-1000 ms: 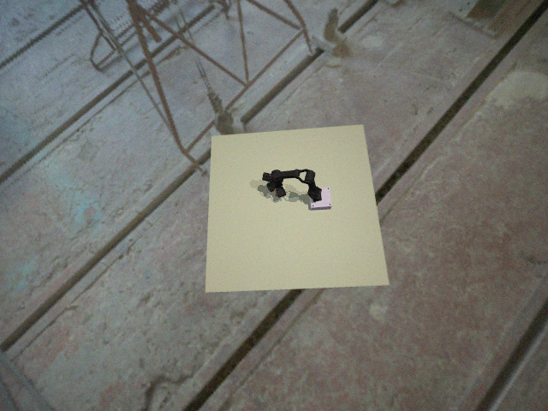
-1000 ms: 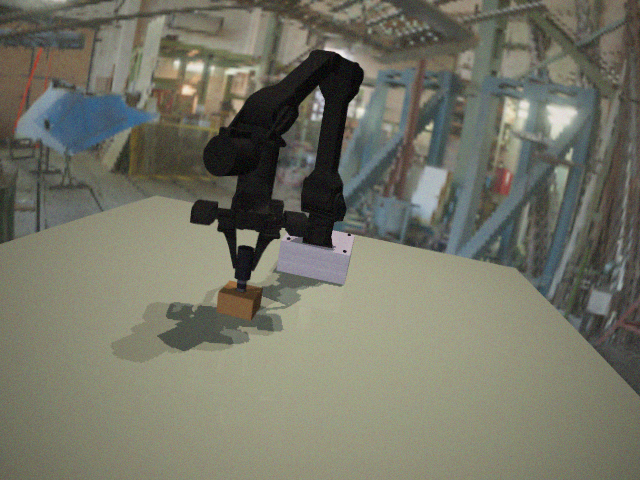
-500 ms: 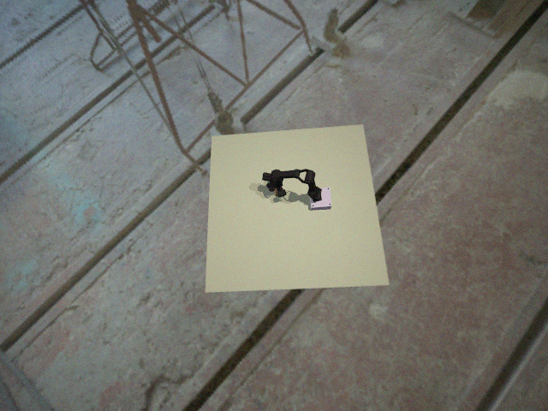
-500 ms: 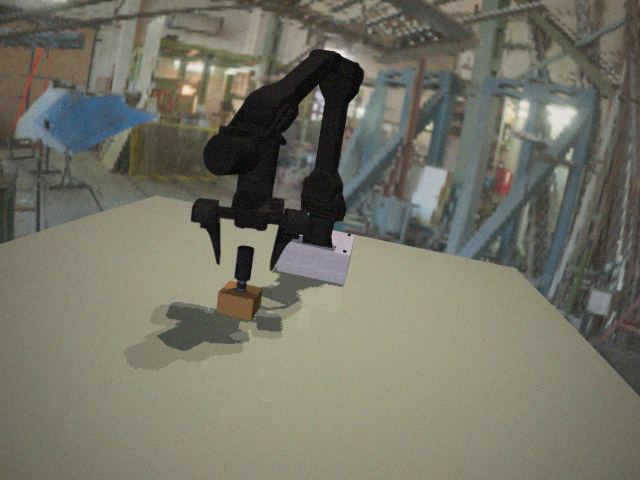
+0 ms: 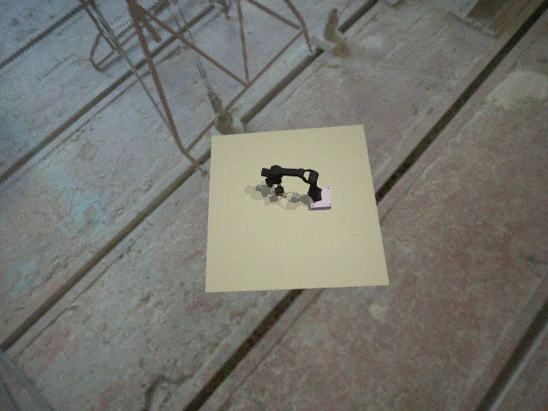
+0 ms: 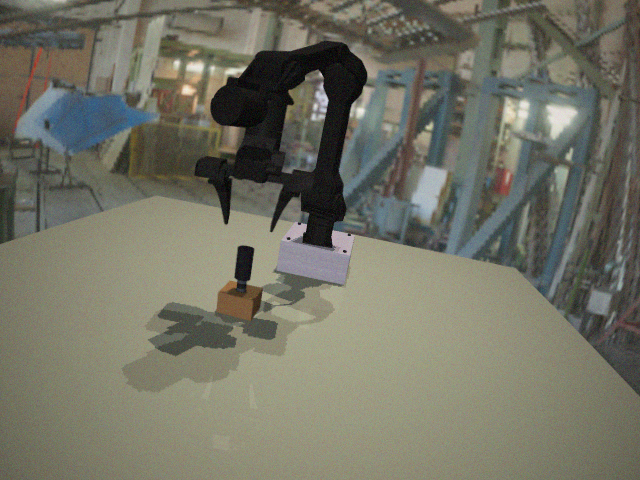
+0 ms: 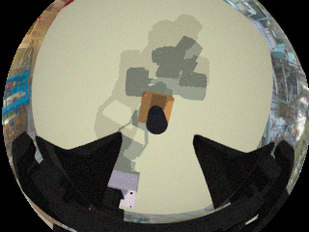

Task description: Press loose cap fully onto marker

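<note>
My gripper tip is 6 cm above the black cap. The rest, counted from my gripper tip: orange holder block: 13 cm below.
</note>
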